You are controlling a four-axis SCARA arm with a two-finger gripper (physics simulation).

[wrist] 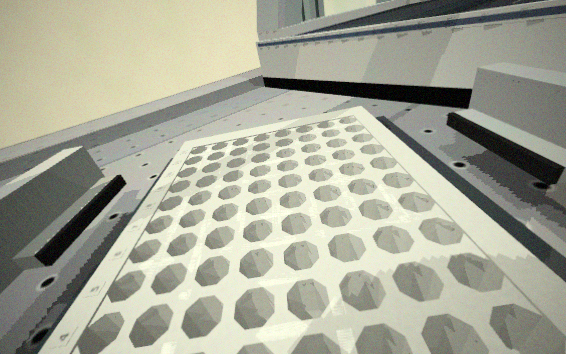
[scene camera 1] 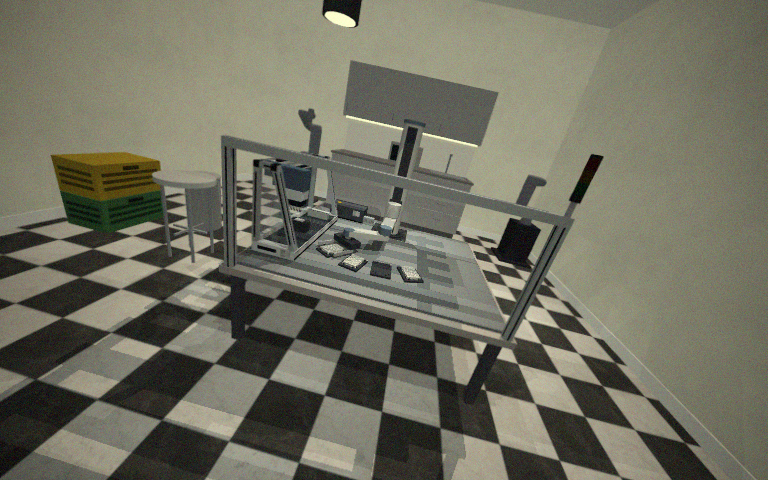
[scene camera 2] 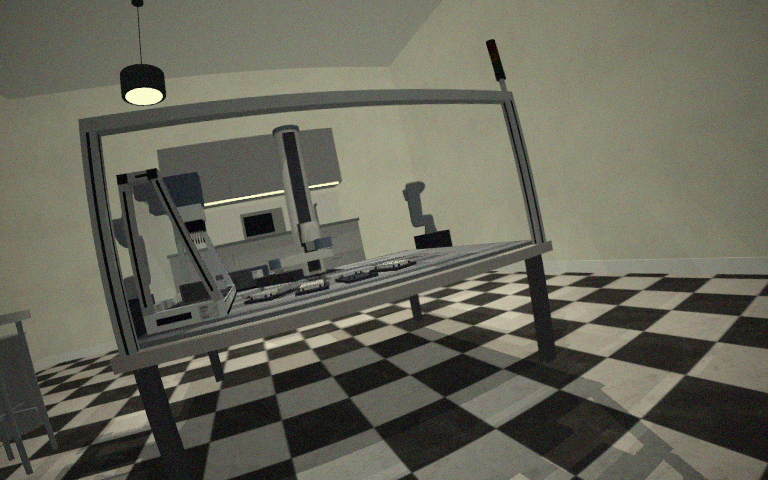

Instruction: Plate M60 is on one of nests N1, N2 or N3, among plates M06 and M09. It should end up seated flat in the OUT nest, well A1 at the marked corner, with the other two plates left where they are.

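Frame: origin at the arm's base, x ahead, y left, z up, level; centimetres.
Where they show: gripper, fingertip midpoint: point(wrist: 274, 132) point(scene camera 1: 325, 248) point(scene camera 2: 260, 293).
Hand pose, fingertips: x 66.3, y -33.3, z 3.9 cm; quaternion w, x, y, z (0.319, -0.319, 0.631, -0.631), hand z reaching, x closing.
After its pixels a point has its place.
My gripper point(scene camera 1: 336, 248) {x 66.3, y -33.3, z 3.9 cm} point(scene camera 2: 271, 289) {x 66.3, y -33.3, z 3.9 cm} point(wrist: 274, 132) {x 66.3, y -33.3, z 3.9 cm} is open and low, with one finger on each side of the leftmost white well plate point(scene camera 1: 331, 249) {x 65.0, y -30.1, z 3.9 cm} point(scene camera 2: 265, 293) {x 69.0, y -31.4, z 3.9 cm} point(wrist: 280, 280) {x 60.7, y -29.3, z 3.9 cm}. In the wrist view both finger pads stand apart from its long sides. This plate lies over a dark nest point(wrist: 480, 200) {x 59.5, y -35.3, z 2.5 cm}. A second white plate point(scene camera 1: 353, 260) {x 71.9, y -14.0, z 3.9 cm} point(scene camera 2: 312, 285) {x 77.2, y -14.9, z 3.6 cm} and a third white plate point(scene camera 1: 409, 273) {x 70.0, y 20.4, z 3.7 cm} point(scene camera 2: 394, 264) {x 74.3, y 19.1, z 3.5 cm} sit on dark nests to the right. Between these two is a dark nest point(scene camera 1: 381, 269) {x 71.5, y 3.5, z 2.5 cm} point(scene camera 2: 356, 275) {x 70.0, y 4.1, z 2.5 cm} with no plate on it. Plate names, nest labels and the marked corner are not readable.
A slanted metal frame point(scene camera 1: 287, 215) {x 84.5, y -51.0, z 26.7 cm} point(scene camera 2: 187, 237) {x 85.0, y -52.1, z 27.9 cm} stands on the table left of the plates. A dark box point(scene camera 1: 352, 211) {x -3.6, y -35.2, z 9.9 cm} stands behind them. The arm's column point(scene camera 1: 407, 158) {x 7.7, y 1.1, z 63.6 cm} point(scene camera 2: 297, 181) {x 7.7, y 0.1, z 55.4 cm} rises at the back. A grey rail point(scene camera 1: 396, 180) {x 104.4, y 2.3, z 60.5 cm} point(scene camera 2: 294, 101) {x 104.4, y -14.2, z 59.5 cm} spans the table's front above it.
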